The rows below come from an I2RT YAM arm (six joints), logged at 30 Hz.
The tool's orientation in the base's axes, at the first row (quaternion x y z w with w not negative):
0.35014, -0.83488, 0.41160, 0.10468
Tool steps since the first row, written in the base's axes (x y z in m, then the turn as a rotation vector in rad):
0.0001, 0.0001, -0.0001, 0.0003, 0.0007, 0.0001
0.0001, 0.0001, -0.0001, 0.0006, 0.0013, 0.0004
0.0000, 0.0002, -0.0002, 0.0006, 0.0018, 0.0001
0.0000, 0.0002, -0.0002, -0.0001, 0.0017, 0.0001
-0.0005, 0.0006, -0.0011, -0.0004, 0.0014, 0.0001
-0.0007, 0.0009, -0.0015, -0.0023, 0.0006, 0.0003
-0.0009, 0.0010, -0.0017, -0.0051, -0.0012, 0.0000
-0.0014, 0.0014, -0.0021, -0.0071, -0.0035, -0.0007
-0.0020, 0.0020, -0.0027, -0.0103, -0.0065, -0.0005
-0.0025, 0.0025, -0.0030, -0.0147, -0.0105, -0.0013
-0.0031, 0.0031, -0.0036, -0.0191, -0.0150, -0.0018
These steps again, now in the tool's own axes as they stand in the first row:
-0.0002, 0.0000, 0.0000, -0.0005, 0.0000, -0.0006
-0.0002, 0.0000, 0.0000, -0.0009, -0.0001, -0.0012
-0.0002, 0.0002, 0.0000, -0.0013, 0.0003, -0.0014
-0.0002, 0.0002, 0.0000, -0.0007, 0.0007, -0.0014
-0.0004, 0.0013, 0.0002, -0.0004, 0.0008, -0.0012
-0.0006, 0.0018, 0.0002, 0.0015, 0.0016, -0.0009
-0.0006, 0.0021, 0.0002, 0.0043, 0.0029, 0.0003
-0.0006, 0.0028, 0.0001, 0.0066, 0.0037, 0.0023
-0.0008, 0.0038, 0.0000, 0.0106, 0.0045, 0.0041
-0.0008, 0.0046, -0.0003, 0.0154, 0.0063, 0.0071
-0.0009, 0.0056, -0.0004, 0.0206, 0.0077, 0.0104

